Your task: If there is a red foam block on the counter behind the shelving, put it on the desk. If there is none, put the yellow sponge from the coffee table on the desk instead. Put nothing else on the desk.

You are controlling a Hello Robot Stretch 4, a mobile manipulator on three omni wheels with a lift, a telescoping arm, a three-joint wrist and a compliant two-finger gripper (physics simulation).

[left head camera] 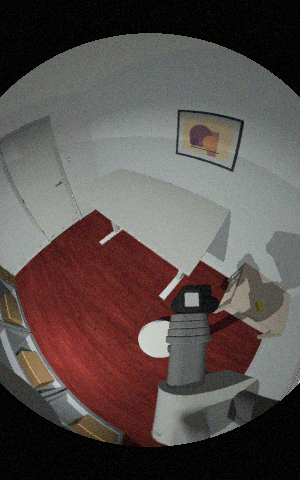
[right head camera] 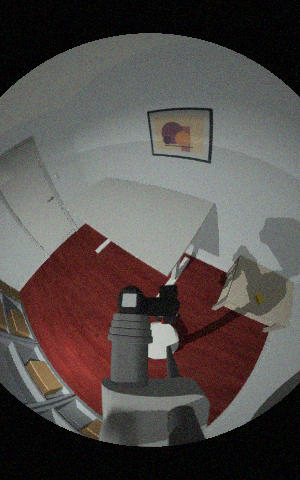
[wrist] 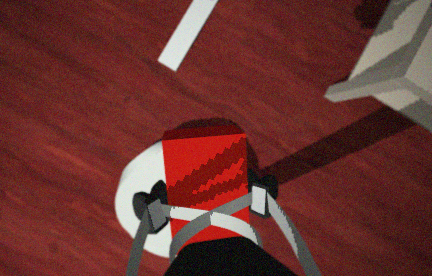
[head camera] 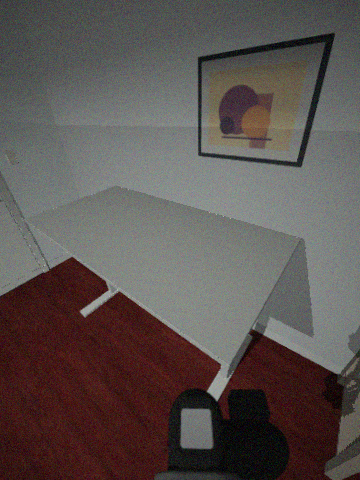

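Where they show: gripper, fingertip midpoint: [wrist: 205, 190]; robot's base, link origin: [left head camera: 158, 337] [right head camera: 158, 339].
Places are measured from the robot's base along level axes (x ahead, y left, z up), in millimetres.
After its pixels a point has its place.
My gripper [wrist: 205, 190] {x 173, y -87, z 838 mm} is shut on a red foam block [wrist: 207, 170] {x 199, y -90, z 889 mm} in the wrist view, a finger at each side, held above the floor. A tiny part of the block [right head camera: 162, 321] shows in the right head view. The desk [head camera: 165, 250] {x 907, y 124, z 923 mm} [left head camera: 150, 215] {x 817, y 138, z 923 mm} [right head camera: 145, 220] {x 799, y 27, z 923 mm} has a bare grey top and stands ahead, beyond the gripper and apart from it. The yellow sponge [left head camera: 258, 305] {x 212, y -958, z 466 mm} [right head camera: 259, 298] {x 208, y -972, z 468 mm} lies on the coffee table [left head camera: 236, 301] {x 305, y -710, z 423 mm} [right head camera: 281, 301] {x 84, y -1327, z 423 mm} at the right, partly in shadow. The counter behind the shelving does not show.
Grey shelving [left head camera: 56, 394] with tan boxes [left head camera: 36, 368] {x -832, y 1317, z 233 mm} [right head camera: 44, 377] {x -839, y 1308, z 246 mm} stands at the lower left. A desk foot [wrist: 187, 35] and the coffee table's edge [wrist: 370, 90] {x 286, y -650, z 252 mm} show ahead in the wrist view. My round white base [wrist: 135, 190] {x 52, y 131, z 187 mm} is below the gripper. A door [left head camera: 40, 185] {x 1494, y 1920, z 1021 mm} is at the left.
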